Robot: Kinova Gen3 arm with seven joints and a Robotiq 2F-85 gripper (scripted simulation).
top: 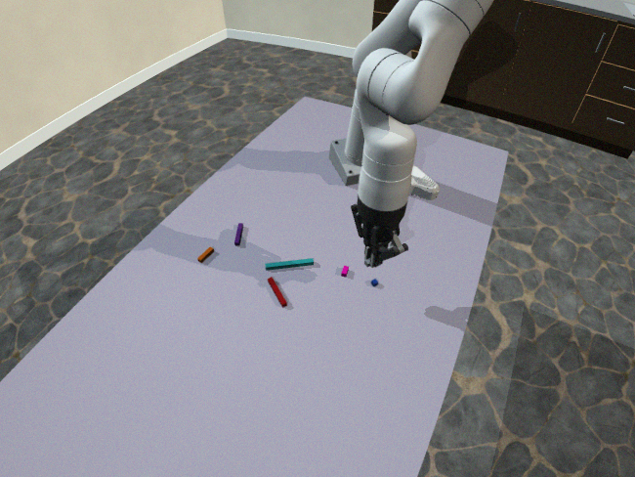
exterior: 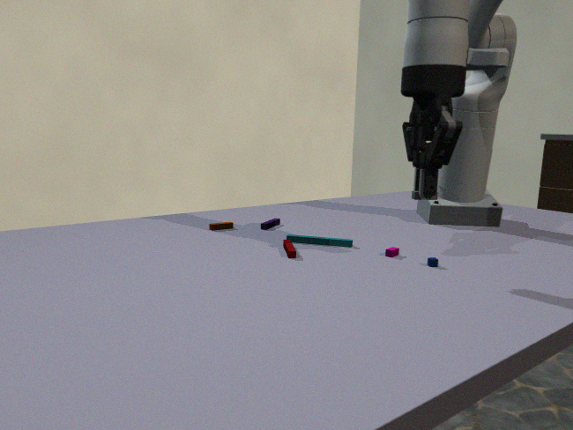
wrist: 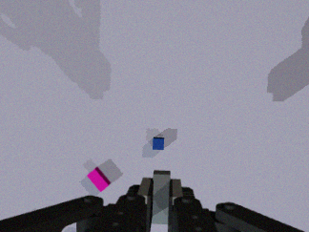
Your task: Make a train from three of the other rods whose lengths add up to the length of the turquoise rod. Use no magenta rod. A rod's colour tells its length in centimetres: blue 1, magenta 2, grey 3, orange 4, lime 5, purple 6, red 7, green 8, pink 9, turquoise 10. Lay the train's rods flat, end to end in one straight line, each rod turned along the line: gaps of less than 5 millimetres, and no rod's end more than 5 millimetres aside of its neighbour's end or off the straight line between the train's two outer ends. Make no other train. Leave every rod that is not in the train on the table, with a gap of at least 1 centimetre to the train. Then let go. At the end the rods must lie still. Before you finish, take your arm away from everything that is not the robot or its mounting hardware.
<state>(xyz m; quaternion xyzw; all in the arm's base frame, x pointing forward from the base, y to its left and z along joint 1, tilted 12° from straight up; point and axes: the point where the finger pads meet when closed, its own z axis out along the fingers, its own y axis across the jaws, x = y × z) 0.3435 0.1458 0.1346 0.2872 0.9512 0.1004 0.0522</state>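
My gripper is now 20 mm past the blue rod, 10 mm to the right of it and 100 mm above it. Round my hand: turquoise rod (20 mm ahead, 170 mm to the right, 100 mm below); then grey rod (10 mm below); then magenta rod (20 mm behind, 60 mm to the right, 100 mm below).
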